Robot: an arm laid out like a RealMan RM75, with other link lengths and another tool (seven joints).
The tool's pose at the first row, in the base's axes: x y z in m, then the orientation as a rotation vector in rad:
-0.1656, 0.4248, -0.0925, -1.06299, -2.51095, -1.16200
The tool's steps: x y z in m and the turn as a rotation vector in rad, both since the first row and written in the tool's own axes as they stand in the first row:
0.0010, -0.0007, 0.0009, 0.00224, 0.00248, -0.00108
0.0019, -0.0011, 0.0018, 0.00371, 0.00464, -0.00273
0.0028, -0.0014, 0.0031, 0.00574, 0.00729, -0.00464
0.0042, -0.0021, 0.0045, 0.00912, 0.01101, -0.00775
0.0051, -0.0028, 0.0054, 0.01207, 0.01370, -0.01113
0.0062, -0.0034, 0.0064, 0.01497, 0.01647, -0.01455
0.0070, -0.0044, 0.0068, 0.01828, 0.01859, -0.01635
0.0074, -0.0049, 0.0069, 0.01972, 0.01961, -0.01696
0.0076, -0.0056, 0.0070, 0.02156, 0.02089, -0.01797
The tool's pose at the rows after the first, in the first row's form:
-0.1667, 0.4257, -0.0931, -1.05913, -2.51067, -1.15980
-0.1675, 0.4266, -0.0936, -1.05508, -2.51085, -1.15874
-0.1682, 0.4279, -0.0942, -1.05019, -2.51104, -1.15709
-0.1695, 0.4294, -0.0950, -1.04271, -2.51181, -1.15416
-0.1705, 0.4302, -0.0956, -1.03590, -2.51342, -1.15163
-0.1716, 0.4312, -0.0962, -1.02899, -2.51498, -1.14920
-0.1728, 0.4315, -0.0967, -1.02437, -2.51583, -1.14563
-0.1734, 0.4316, -0.0969, -1.02247, -2.51598, -1.14406
-0.1740, 0.4314, -0.0973, -1.01981, -2.51637, -1.14210

